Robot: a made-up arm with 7 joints. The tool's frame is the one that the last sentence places.
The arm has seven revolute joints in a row. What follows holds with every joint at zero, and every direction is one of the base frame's. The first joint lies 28.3 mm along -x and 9.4 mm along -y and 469.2 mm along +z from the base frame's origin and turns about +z. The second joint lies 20.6 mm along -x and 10 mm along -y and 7.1 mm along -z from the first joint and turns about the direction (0, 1, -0.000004). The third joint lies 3.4 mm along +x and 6.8 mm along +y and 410.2 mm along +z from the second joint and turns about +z. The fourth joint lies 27.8 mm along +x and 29 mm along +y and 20.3 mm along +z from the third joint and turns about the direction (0, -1, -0.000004). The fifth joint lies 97.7 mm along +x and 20.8 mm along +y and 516.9 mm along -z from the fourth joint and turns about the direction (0, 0.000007, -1). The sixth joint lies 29.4 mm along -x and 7.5 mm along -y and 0.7 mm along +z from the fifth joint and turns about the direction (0, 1, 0.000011). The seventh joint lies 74.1 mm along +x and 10.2 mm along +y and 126.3 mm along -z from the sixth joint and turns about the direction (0, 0.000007, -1). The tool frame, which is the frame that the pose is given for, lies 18.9 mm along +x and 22 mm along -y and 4.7 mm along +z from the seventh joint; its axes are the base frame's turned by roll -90, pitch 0 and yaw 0 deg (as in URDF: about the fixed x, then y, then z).
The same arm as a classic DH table. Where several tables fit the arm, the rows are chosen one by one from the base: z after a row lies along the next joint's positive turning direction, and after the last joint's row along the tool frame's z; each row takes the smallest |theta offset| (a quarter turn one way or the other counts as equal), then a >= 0, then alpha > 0; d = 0 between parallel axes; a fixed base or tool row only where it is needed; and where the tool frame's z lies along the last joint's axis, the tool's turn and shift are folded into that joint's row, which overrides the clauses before.
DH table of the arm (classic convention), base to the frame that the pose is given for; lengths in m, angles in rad. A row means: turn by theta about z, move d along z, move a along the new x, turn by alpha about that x. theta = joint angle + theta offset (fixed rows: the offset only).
base (fixed): d 0  theta_offset 0.3207  a -0.0298  alpha 0
joint 1: d 0.4621  theta_offset -0.3207  a -0.0206  alpha -1.5708
joint 2: d -0.0032  theta_offset 0  a 0.0034  alpha 1.5708
joint 3: d 0.4305  theta_offset 0  a 0.0278  alpha 1.5708
joint 4: d -0.0498  theta_offset 0  a 0.0977  alpha 1.5708
joint 5: d 0.5162  theta_offset 0  a -0.0294  alpha 1.5708
joint 6: d 0.0027  theta_offset 0  a 0.0741  alpha -1.5708
joint 7: d 0.1216  theta_offset 0  a 0.0189  alpha 1.5708
tool (fixed): d -0.022  theta_offset 0  a 0  alpha 0

